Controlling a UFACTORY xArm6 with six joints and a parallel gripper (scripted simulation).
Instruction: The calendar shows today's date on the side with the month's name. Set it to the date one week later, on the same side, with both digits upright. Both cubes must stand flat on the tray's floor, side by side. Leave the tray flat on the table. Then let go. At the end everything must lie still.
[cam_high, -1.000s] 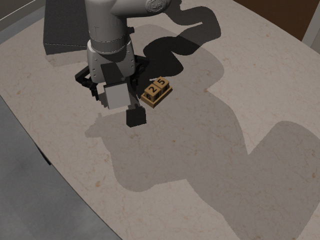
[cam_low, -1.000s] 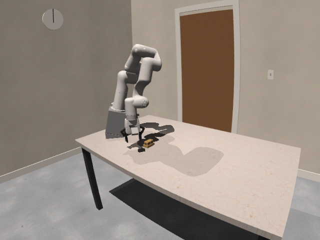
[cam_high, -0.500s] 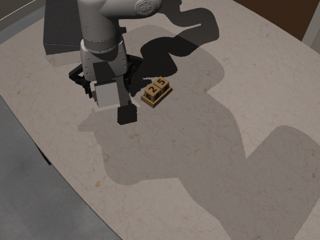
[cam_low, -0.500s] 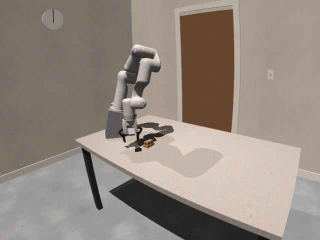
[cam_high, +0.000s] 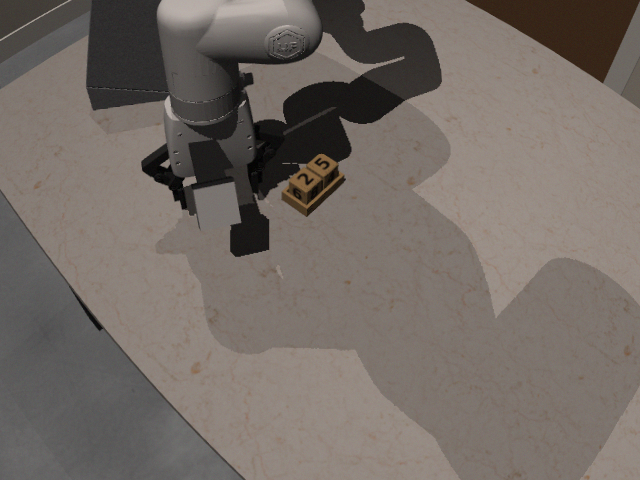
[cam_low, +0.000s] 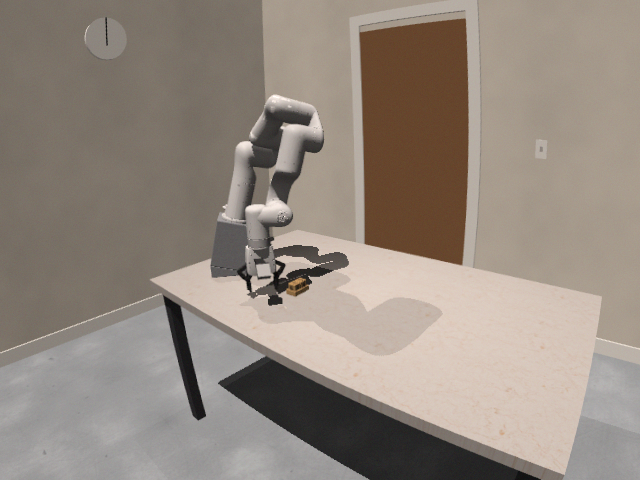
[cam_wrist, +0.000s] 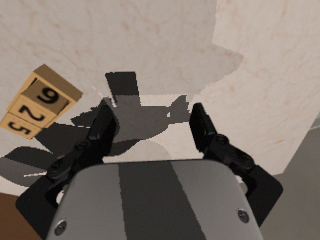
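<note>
Right now the wooden tray is 10 cm to the left of my hand, 7 cm ahead of it and 3 cm below it.
</note>
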